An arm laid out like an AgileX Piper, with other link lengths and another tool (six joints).
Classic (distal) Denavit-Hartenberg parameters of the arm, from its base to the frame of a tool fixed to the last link. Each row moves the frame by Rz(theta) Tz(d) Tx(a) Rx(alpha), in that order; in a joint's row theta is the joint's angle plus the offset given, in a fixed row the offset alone. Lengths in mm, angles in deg.
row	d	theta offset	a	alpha
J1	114.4	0	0	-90
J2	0	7.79	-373.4	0
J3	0	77.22	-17.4	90
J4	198.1	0	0	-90
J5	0	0	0	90
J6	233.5	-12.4	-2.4	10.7
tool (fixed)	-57.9	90	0	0
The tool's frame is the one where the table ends.
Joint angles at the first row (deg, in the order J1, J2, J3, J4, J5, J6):
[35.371, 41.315, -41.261, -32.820, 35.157, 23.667]
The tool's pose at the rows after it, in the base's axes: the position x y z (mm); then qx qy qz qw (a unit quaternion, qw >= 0):
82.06 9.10 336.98 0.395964 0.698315 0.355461 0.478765
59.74 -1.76 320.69 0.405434 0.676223 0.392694 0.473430
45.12 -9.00 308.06 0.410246 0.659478 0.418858 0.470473
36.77 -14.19 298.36 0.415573 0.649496 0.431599 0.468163
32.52 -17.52 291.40 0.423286 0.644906 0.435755 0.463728
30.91 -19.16 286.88 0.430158 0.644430 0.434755 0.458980
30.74 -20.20 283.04 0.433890 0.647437 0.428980 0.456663
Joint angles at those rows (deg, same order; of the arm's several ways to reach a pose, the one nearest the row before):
[35.369, 33.144, -35.376, -31.668, 33.096, 25.801]
[35.370, 26.262, -31.024, -30.414, 31.442, 27.418]
[35.371, 21.230, -28.081, -29.552, 30.426, 28.357]
[35.371, 18.043, -26.267, -29.187, 30.345, 29.148]
[35.372, 16.335, -25.295, -28.855, 30.882, 29.910]
[35.371, 15.699, -24.831, -28.542, 31.531, 30.422]
[35.373, 15.612, -24.499, -28.469, 32.200, 30.527]

